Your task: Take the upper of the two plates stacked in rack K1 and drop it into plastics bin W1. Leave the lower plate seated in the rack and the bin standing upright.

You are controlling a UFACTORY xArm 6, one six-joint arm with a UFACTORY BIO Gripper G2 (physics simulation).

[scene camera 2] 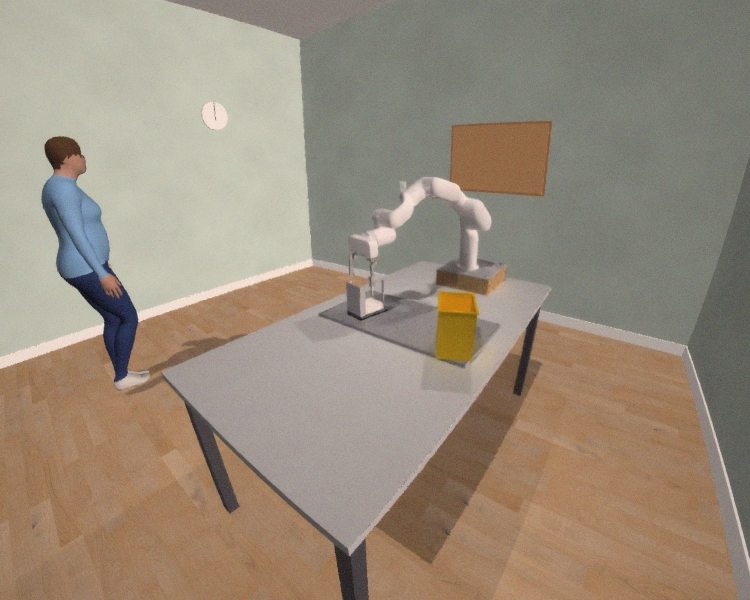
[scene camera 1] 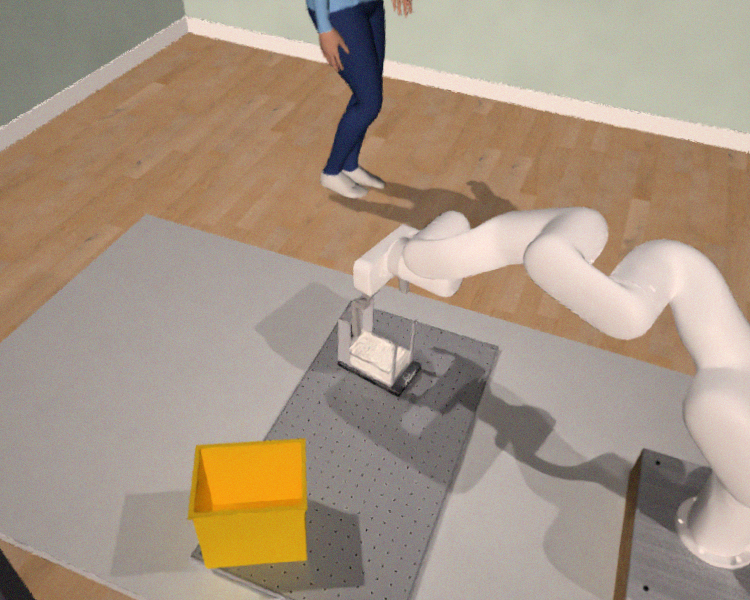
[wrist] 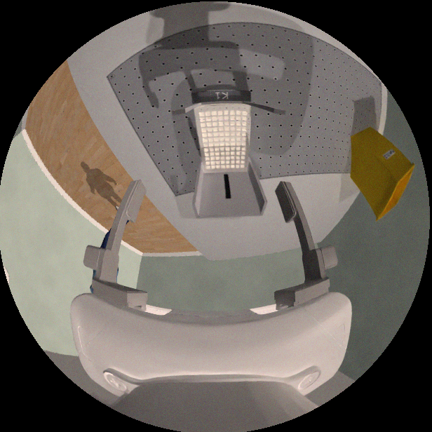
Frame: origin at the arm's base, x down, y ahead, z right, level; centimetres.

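Where they show: hand, its tool point: (scene camera 2: 360,276) (scene camera 1: 380,303); arm's base, origin of its link: (scene camera 2: 467,267) (scene camera 1: 714,532).
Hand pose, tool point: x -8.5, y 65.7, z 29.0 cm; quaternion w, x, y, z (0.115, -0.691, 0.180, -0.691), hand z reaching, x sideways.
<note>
Each offset is from my tool point to the top centre of the thing. Level surfaces: height alone.
Rack K1 @[dx +2.1, dy -1.1, dz -2.5 cm] (scene camera 1: 344,340) (scene camera 2: 355,299) (wrist: 242,200) stands on the perforated board, with tall walls at one end and thin posts at the other. The white upper plate @[dx +12.2, dy -0.1, dz -2.2 cm] (scene camera 1: 379,350) (scene camera 2: 374,305) (wrist: 223,132) lies flat in it, its well grid facing up. The lower plate (scene camera 1: 369,369) shows as a white edge beneath it in scene camera 1 and is hidden in the wrist view. My gripper (scene camera 1: 380,312) (scene camera 2: 362,279) (wrist: 210,185) is open and empty above the rack, its fingers wide apart. The yellow bin W1 @[dx -1.1, dy +10.3, dz -45.9 cm] (scene camera 1: 250,534) (scene camera 2: 455,337) (wrist: 377,170) stands upright with its mouth open.
The perforated board @[dx +16.9 cm] (scene camera 1: 350,500) (scene camera 2: 406,325) (wrist: 300,100) lies on the grey table @[dx +18.2 cm] (scene camera 1: 125,344) (scene camera 2: 312,419). The bin stands at the board's far end from the rack. My arm's base sits on a raised block (scene camera 1: 663,531) (scene camera 2: 466,280). A person (scene camera 1: 359,81) (scene camera 2: 75,231) stands beyond the table.
</note>
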